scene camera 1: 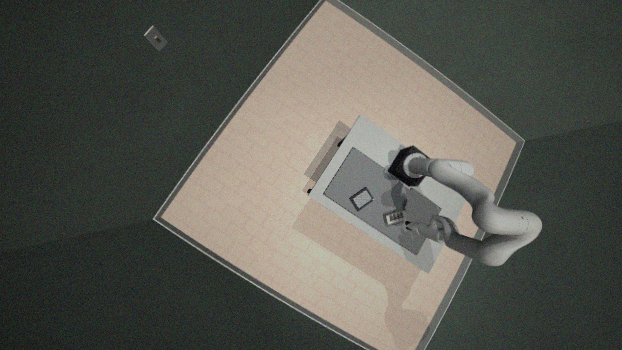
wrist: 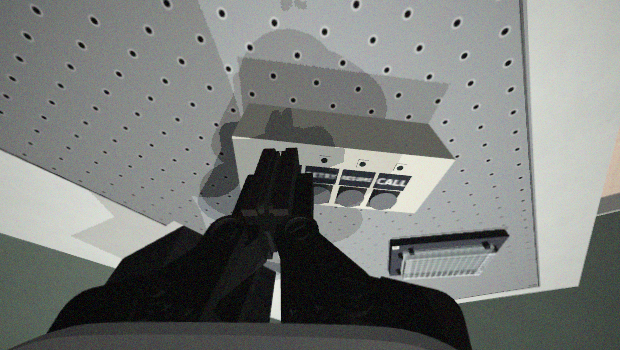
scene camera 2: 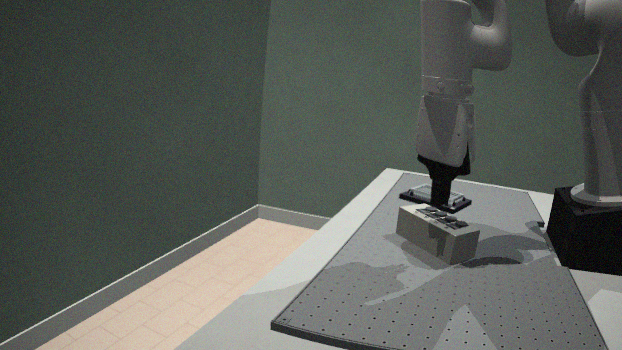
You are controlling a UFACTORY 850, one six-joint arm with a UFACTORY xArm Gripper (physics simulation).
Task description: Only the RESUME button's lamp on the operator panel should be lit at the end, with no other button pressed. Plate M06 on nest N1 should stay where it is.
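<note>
The cream operator panel [scene camera 1: 393, 218] [scene camera 2: 422, 235] [wrist: 345, 127] sits on the pegboard. In the wrist view its RESUME button [wrist: 351, 197] is grey, beside CALL [wrist: 383, 200] and the partly covered RETRY button [wrist: 321, 195]. The RESUME lamp [wrist: 362, 164], RETRY lamp [wrist: 324, 160] and CALL lamp [wrist: 400, 168] look dark. The SKIP button and its lamp are hidden behind my gripper [scene camera 2: 440, 203] [wrist: 280, 150]. My gripper is shut and empty, its tips over the SKIP end in the wrist view; their height is unclear. A clear ribbed plate [scene camera 1: 361, 199] [wrist: 445, 265] lies on a dark nest [wrist: 450, 241]; no M06 or N1 label is readable.
The perforated board [scene camera 1: 345, 175] [scene camera 2: 350, 310] [wrist: 125, 100] lies on the pale table [scene camera 1: 367, 130] [wrist: 560, 150]. The arm's black base [scene camera 1: 407, 175] [scene camera 2: 582, 240] stands at the table's side. The plate and nest lie beyond the panel's CALL end.
</note>
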